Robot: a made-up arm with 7 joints.
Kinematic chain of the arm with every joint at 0, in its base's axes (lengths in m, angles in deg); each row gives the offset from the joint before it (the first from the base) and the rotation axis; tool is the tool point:
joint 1: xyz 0 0 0 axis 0 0.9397 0.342
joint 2: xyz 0 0 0 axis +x
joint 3: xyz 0 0 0 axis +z
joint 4: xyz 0.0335 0 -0.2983 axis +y
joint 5: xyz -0.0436 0 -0.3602 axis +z
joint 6: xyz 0 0 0 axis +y
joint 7: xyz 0 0 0 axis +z
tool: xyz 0 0 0
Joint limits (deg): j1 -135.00..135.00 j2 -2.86..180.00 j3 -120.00..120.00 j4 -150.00..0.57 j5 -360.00..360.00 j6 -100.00..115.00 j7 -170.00..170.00
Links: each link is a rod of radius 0.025 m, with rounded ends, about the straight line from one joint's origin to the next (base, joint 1, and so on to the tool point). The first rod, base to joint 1, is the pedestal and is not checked.
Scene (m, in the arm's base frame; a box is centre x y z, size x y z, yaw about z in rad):
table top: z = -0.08
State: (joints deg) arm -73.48 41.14 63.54 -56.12 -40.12 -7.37 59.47
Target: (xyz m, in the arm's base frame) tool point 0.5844 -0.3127 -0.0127
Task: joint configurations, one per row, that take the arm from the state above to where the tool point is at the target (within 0.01 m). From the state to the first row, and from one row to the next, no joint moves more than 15 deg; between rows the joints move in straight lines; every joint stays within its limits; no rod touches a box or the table.
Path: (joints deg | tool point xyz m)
1: -76.17 34.85 49.75 -50.26 -40.12 -7.37 59.47 | 0.5175 0.3106 0.1776
2: -78.85 28.57 35.97 -44.41 -40.12 -7.37 59.47 | 0.5866 0.1887 0.1690
3: -81.54 22.28 22.18 -38.55 -40.12 -7.37 59.47 | 0.6273 0.0623 0.1464
4: -84.23 16.00 8.39 -32.69 -40.12 -7.37 59.47 | 0.6413 -0.0577 0.1125
5: -86.91 9.71 -5.40 -26.84 -40.12 -7.37 59.47 | 0.6340 -0.1629 0.0711
6: -89.60 3.43 -19.18 -20.98 -40.12 -7.37 59.47 | 0.6126 -0.2481 0.0275
7: -92.29 -2.86 -32.97 -15.12 -40.12 -7.37 59.47 | 0.5844 -0.3127 -0.0127

